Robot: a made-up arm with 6 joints.
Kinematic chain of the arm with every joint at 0, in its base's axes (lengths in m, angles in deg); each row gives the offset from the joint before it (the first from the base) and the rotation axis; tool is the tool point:
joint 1: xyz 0 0 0.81 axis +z
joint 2: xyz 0.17 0 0 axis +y
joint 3: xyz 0 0 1.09 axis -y
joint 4: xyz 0 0 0.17 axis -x
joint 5: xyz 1.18 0 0 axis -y
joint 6: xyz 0.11 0 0 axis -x
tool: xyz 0 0 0
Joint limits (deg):
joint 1: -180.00..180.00
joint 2: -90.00..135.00
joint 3: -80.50..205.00
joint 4: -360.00..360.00
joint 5: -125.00..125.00
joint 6: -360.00..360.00
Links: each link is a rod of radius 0.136 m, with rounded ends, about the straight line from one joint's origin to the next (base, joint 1, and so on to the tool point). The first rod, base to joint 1, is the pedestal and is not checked.
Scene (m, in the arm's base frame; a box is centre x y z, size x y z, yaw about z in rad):
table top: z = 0
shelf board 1: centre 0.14 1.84 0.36 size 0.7 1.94 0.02 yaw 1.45
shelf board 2: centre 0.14 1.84 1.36 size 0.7 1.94 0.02 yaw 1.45
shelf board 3: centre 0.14 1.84 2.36 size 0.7 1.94 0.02 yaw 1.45
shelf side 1: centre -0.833 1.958 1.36 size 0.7 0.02 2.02 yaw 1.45
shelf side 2: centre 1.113 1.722 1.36 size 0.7 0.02 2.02 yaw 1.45
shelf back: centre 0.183 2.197 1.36 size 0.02 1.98 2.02 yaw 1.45
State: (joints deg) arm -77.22 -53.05 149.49 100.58 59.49 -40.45
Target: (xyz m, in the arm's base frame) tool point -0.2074 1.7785 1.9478
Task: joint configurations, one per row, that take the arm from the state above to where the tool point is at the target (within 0.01 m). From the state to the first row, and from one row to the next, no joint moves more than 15 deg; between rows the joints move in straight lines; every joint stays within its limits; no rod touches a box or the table.
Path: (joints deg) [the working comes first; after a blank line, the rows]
Joints at the target: -80.65 -43.46 113.59 101.89 51.61 -40.45
Straight joint move there: touches shelf board 2.

1: -74.29 -45.82 162.13 99.84 60.97 -40.45
2: -71.37 -38.58 174.77 99.11 62.44 -40.45
3: -68.44 -31.35 187.41 98.37 63.92 -40.45
4: -70.45 -19.48 175.02 98.91 61.54 -40.45
5: -72.45 -7.61 162.63 99.45 59.16 -40.45
6: -74.50 -16.57 150.37 100.06 57.28 -40.45
7: -76.55 -25.53 138.11 100.67 55.39 -40.45
8: -78.60 -34.50 125.85 101.28 53.50 -40.45
9: -80.65 -43.46 113.59 101.89 51.61 -40.45

